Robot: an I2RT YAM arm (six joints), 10 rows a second.
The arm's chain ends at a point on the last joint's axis. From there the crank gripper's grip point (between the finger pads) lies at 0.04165 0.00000 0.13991 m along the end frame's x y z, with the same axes.
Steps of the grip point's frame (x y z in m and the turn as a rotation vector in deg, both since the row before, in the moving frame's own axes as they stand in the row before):
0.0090 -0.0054 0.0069 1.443 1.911 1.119
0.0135 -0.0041 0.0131 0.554 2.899 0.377
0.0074 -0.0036 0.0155 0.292 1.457 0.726
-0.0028 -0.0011 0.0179 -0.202 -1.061 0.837
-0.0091 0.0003 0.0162 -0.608 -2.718 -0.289
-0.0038 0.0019 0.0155 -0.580 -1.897 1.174
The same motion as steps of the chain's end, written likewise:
0.0043 -0.0028 0.0084 1.443 1.911 1.119
0.0065 -0.0031 0.0154 0.554 2.899 0.377
0.0039 -0.0034 0.0166 0.292 1.457 0.726
-0.0002 -0.0022 0.0172 -0.202 -1.061 0.837
-0.0024 -0.0010 0.0144 -0.608 -2.718 -0.289
0.0009 -0.0003 0.0142 -0.580 -1.897 1.174

